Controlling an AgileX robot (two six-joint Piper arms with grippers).
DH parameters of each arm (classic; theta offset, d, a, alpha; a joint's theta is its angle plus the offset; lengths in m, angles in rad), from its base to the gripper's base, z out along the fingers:
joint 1: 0 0.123 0 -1.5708
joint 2: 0.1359 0 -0.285 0
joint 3: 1.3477 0 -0.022 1.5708
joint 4: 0 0.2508 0 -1.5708
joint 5: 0 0 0.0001 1.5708
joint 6: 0 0.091 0 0
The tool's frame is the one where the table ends.
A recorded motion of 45 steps. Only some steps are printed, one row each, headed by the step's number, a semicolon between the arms.
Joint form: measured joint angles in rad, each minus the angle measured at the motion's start. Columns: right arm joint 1, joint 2, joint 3, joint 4, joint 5, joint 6; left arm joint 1, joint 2, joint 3, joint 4, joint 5, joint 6.
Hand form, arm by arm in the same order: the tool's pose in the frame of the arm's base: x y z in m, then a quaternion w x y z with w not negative. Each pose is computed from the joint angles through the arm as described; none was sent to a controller.
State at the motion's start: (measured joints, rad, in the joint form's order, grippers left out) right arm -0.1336 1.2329 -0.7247 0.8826 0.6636 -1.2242; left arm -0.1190 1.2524 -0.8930 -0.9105 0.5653 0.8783
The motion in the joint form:
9: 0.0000 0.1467 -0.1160 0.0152 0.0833 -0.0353; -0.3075 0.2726 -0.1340 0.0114 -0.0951 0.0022
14: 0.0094 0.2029 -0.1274 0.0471 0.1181 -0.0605; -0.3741 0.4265 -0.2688 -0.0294 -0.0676 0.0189
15: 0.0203 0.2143 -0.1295 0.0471 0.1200 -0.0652; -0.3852 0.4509 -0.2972 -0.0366 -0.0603 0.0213
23: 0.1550 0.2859 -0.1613 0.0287 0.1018 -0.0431; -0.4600 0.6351 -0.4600 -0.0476 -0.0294 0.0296
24: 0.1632 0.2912 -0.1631 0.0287 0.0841 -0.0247; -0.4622 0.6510 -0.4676 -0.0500 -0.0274 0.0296
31: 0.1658 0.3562 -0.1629 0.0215 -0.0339 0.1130; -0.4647 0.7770 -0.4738 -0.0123 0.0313 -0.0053
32: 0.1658 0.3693 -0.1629 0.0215 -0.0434 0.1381; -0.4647 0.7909 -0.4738 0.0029 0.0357 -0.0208
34: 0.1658 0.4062 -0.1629 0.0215 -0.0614 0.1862; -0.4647 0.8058 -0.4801 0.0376 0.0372 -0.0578
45: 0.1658 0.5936 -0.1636 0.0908 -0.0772 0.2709; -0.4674 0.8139 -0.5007 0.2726 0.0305 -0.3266
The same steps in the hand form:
9: 0.2668 0.0130 0.2541 0.35155 -0.25398 0.88665 0.16049; 0.2856 -0.1653 0.2709 0.36787 0.27870 0.85415 -0.23963
14: 0.2740 0.0176 0.2434 0.33167 -0.26009 0.88692 0.18902; 0.3075 -0.2051 0.2584 0.34248 0.30436 0.84762 -0.26759
15: 0.2753 0.0205 0.2409 0.32665 -0.26629 0.88619 0.19248; 0.3109 -0.2125 0.2579 0.34025 0.30914 0.84491 -0.27347
23: 0.2845 0.0560 0.2286 0.29482 -0.31487 0.87716 0.21104; 0.3300 -0.2613 0.2327 0.30919 0.34584 0.83590 -0.29339
24: 0.2863 0.0575 0.2276 0.29549 -0.30697 0.88023 0.20891; 0.3316 -0.2637 0.2283 0.30436 0.34597 0.83730 -0.29427
31: 0.3008 0.0519 0.2086 0.28543 -0.22248 0.91226 0.19186; 0.3349 -0.2701 0.1742 0.22137 0.35180 0.86231 -0.28924
32: 0.3026 0.0514 0.2046 0.27987 -0.20819 0.91706 0.19322; 0.3350 -0.2700 0.1677 0.21092 0.35079 0.86651 -0.28568
34: 0.3067 0.0505 0.1934 0.26363 -0.17959 0.92719 0.19638; 0.3364 -0.2696 0.1618 0.20110 0.34758 0.87268 -0.27779
45: 0.3177 0.0520 0.1367 0.17908 -0.08992 0.95272 0.22841; 0.3409 -0.2630 0.1570 0.17991 0.31617 0.90365 -0.22604

